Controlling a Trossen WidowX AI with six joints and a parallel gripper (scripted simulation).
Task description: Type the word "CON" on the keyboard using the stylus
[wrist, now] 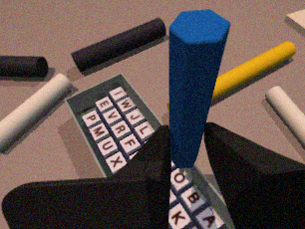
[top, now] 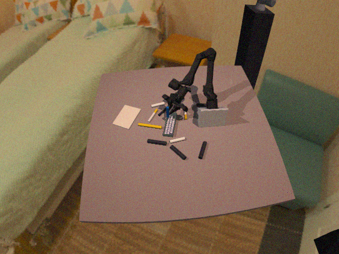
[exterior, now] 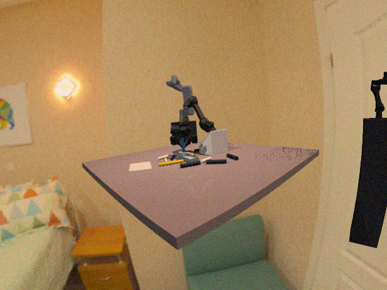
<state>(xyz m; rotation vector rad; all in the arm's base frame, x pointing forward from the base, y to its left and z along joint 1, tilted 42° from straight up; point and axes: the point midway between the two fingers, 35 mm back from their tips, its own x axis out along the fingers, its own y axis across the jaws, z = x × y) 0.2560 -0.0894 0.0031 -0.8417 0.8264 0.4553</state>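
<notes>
My gripper tip is now 130 mm short of the yellow marker, 80 mm above it and 20 mm to the right of it. Also, from my gripper tip: blue stylus: 20 mm below; then white card: 280 mm ahead, 100 mm to the right, 80 mm below.
</notes>
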